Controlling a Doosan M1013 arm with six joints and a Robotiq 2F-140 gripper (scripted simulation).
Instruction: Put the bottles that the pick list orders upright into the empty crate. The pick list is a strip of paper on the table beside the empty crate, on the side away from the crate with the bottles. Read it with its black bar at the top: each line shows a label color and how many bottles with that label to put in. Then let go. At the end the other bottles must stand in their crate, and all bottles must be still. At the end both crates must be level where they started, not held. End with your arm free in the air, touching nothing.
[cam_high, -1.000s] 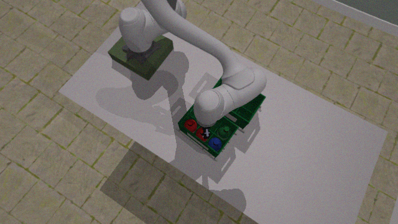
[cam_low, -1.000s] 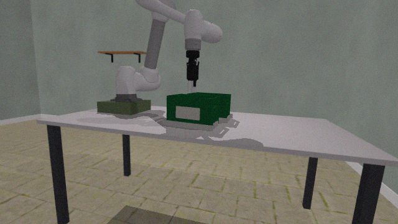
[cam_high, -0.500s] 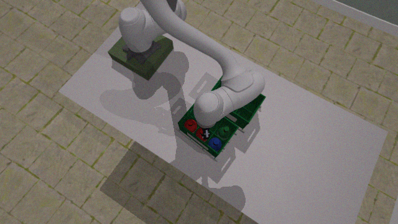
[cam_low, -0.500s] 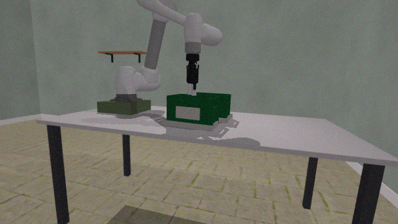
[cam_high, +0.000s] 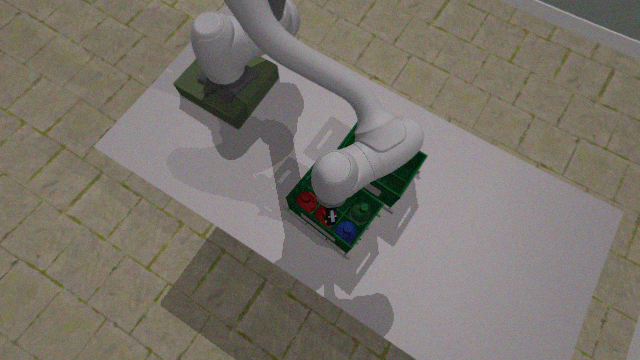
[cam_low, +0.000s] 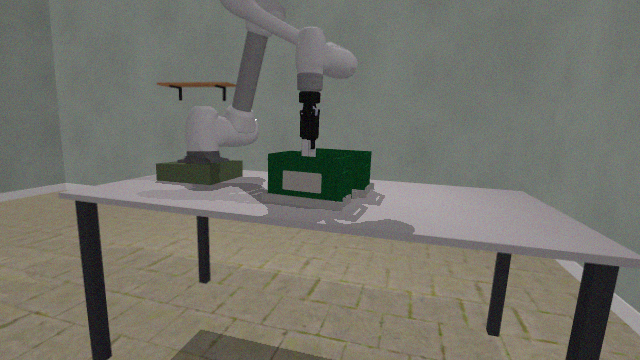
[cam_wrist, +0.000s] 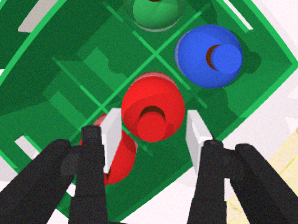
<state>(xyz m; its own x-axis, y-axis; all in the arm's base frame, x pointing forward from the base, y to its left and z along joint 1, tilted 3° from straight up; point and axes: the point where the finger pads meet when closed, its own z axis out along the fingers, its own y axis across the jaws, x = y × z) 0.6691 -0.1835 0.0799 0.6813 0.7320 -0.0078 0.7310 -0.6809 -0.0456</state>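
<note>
My gripper is now 90 mm short of the blue bottle and 110 mm above it. Round my hand: green-capped bottle 80 mm ahead, 90 mm to the left, 110 mm below; then pick list 30 mm ahead, 430 mm to the left, 190 mm below; then white-capped bottle 70 mm behind, 220 mm to the left, 110 mm below.
</note>
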